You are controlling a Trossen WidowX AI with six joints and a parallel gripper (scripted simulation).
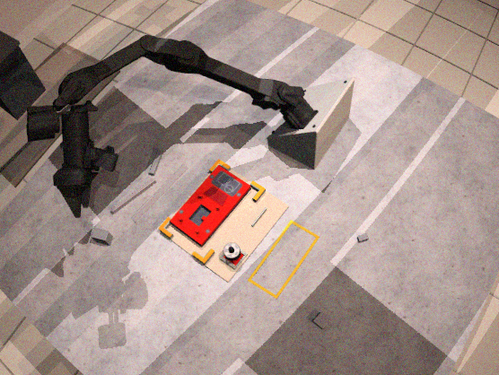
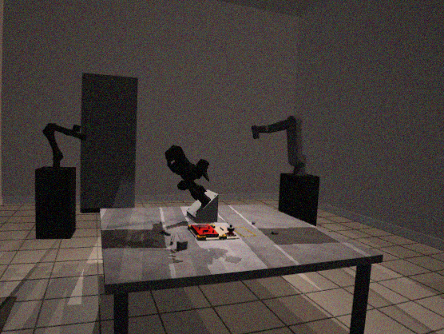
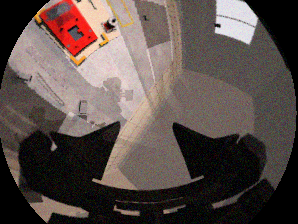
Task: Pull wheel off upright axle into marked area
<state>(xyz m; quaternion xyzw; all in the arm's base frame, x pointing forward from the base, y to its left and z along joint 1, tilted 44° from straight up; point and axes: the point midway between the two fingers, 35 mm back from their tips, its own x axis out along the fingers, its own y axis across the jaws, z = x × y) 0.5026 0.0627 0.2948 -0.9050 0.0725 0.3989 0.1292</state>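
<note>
The dark wheel is 190 mm behind my gripper tip, 210 mm to the left of it and 260 mm below it. Round my gripper tip: thin upright axle 190 mm behind, 210 mm to the left, 260 mm below.
</note>
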